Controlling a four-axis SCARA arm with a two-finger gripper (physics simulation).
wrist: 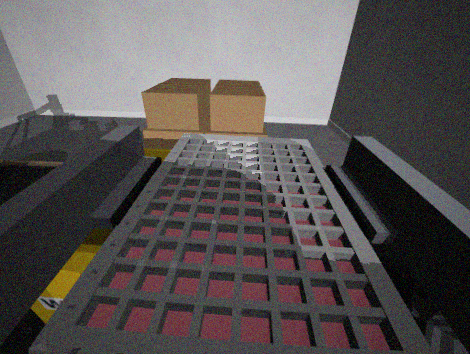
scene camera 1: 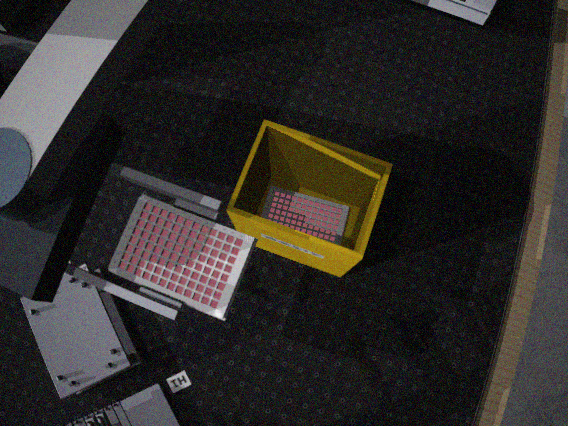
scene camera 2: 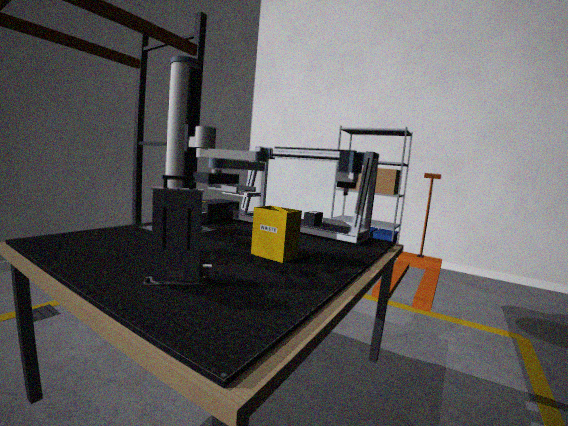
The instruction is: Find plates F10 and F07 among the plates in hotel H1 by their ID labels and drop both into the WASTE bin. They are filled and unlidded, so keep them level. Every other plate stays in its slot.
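Frame: origin at the arm's base, x ahead, y left, z up, level; metres.
Seen in the pictures: gripper, fingertip midpoint: (wrist: pixel 243 150) (scene camera 1: pixel 199 261) (scene camera 2: pixel 246 189).
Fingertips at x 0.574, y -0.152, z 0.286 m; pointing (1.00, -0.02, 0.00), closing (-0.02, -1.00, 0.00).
Pixels of each thing's top centre, then the offset from my fingertips to it.
- yellow WASTE bin, middle of its top: (wrist: pixel 110 182) (scene camera 1: pixel 311 186) (scene camera 2: pixel 278 208) 0.073 m ahead, 0.126 m left, 0.074 m down
- pink-welled plate, middle of its top: (scene camera 1: pixel 303 221) 0.070 m ahead, 0.125 m left, 0.253 m down
- H1 tag, middle of its top: (scene camera 1: pixel 178 381) 0.027 m back, 0.166 m right, 0.273 m down
My gripper (scene camera 1: pixel 187 255) (wrist: pixel 243 150) is shut on a filled, unlidded plate with pink wells (scene camera 1: pixel 182 250) (wrist: pixel 214 240), one finger along each long side. The plate looks level; its ID label is not readable. In scene camera 1 it is left of the yellow WASTE bin (scene camera 1: pixel 300 254) (scene camera 2: pixel 267 242) (wrist: pixel 65 282), its right corner close to the bin's left corner. Another pink-welled plate (scene camera 1: pixel 310 215) lies inside the bin on its floor. Hotel H1 (scene camera 2: pixel 175 215) is the dark tower; a part of it (scene camera 1: pixel 145 407) appears at the bottom edge of scene camera 1. Its plates' labels are not readable.
A grey pegged stand (scene camera 1: pixel 80 335) is below-left of the gripper in scene camera 1, near the H1 tag (scene camera 1: pixel 179 381). The arm (scene camera 1: pixel 65 75) (scene camera 2: pixel 227 155) reaches from the upper left. A gantry machine (scene camera 2: pixel 370 200) stands behind the bin. Cardboard boxes (wrist: pixel 172 110) are in the background.
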